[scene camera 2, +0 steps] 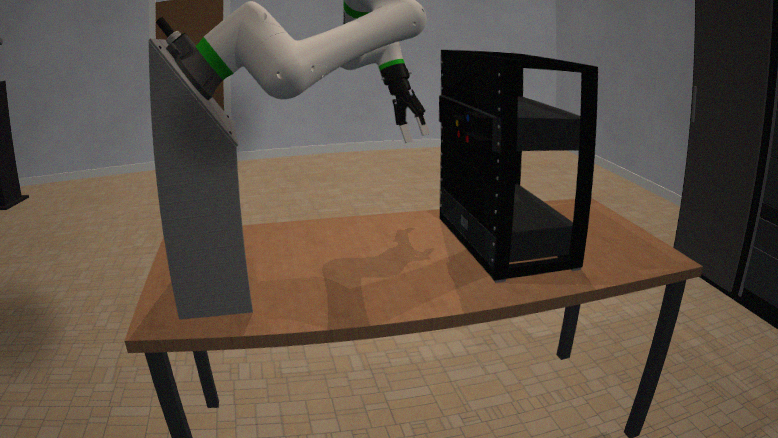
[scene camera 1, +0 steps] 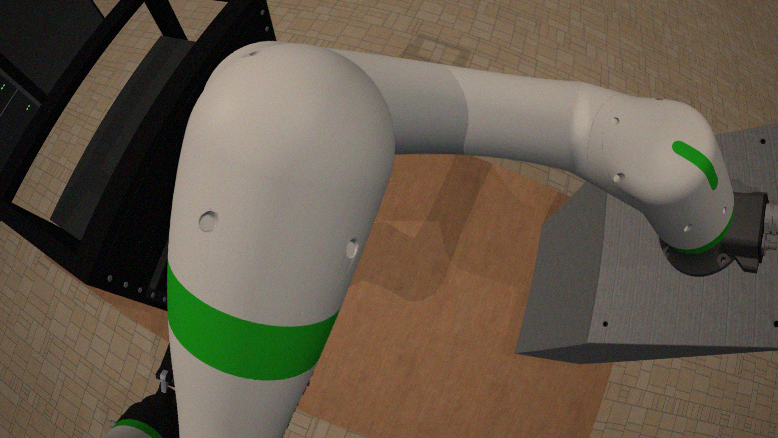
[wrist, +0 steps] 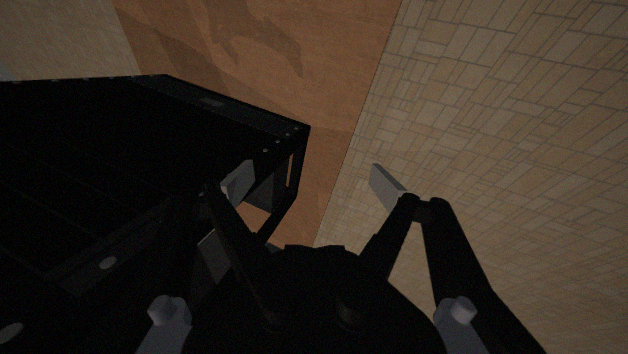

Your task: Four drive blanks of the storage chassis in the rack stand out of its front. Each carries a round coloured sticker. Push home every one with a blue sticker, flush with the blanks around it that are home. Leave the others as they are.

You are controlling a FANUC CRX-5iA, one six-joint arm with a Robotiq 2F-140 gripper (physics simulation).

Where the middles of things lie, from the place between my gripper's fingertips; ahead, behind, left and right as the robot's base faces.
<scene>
I see my gripper 250 mm short of the black rack [scene camera 1: 114,214], 300 mm to the left of it and 30 mm below it.
</scene>
